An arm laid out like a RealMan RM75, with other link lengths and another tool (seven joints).
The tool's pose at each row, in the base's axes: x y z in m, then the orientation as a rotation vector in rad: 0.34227 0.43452 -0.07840 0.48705 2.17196 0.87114; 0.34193 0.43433 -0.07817 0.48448 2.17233 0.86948; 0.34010 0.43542 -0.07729 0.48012 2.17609 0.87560; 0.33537 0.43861 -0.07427 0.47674 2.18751 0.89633; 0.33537 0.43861 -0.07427 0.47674 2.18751 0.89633; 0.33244 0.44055 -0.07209 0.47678 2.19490 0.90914; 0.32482 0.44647 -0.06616 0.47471 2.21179 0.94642
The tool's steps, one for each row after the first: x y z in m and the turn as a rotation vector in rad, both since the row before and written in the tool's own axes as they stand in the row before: 0.00000 0.00001 -0.00045 0.00034 0.00003 -0.00243; 0.00139 0.00126 -0.00134 -0.00359 0.00622 -0.00043; 0.00346 0.00406 -0.00363 -0.00904 0.01842 0.00654; 0.00000 0.00000 0.00000 0.00000 0.00000 0.00000; 0.00203 0.00272 -0.00236 -0.00475 0.01140 0.00560; 0.00576 0.00786 -0.00577 -0.01610 0.02960 0.01428
